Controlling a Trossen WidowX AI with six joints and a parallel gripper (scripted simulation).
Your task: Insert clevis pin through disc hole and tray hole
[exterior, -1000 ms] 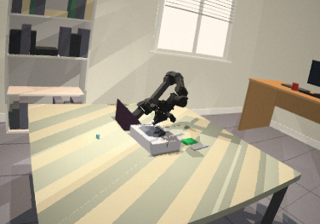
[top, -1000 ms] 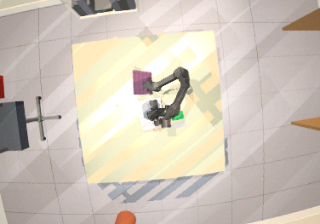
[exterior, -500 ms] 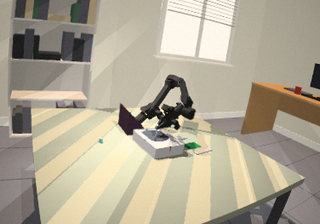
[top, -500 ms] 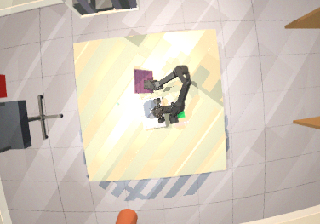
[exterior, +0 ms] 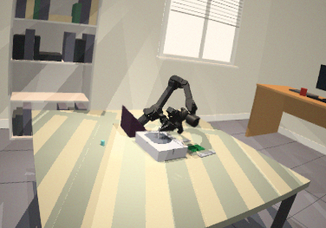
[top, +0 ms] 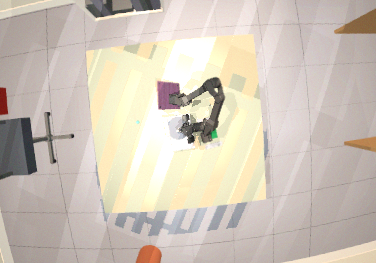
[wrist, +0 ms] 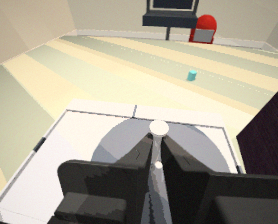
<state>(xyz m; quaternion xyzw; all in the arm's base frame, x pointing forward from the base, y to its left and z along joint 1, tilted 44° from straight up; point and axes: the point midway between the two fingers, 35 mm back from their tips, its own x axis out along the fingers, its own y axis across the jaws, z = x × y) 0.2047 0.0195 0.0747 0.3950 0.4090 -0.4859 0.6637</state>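
My gripper tip is 5 cm above the grey aluminium disc and 1 cm past it. From my gripper tip the other things lie so: green flat square (24 cm to the left, 10 cm below, 4 cm ahead); rimmed tray (6 cm below, 2 cm ahead, 1 cm to the left); steel clevis pin (1 cm below).
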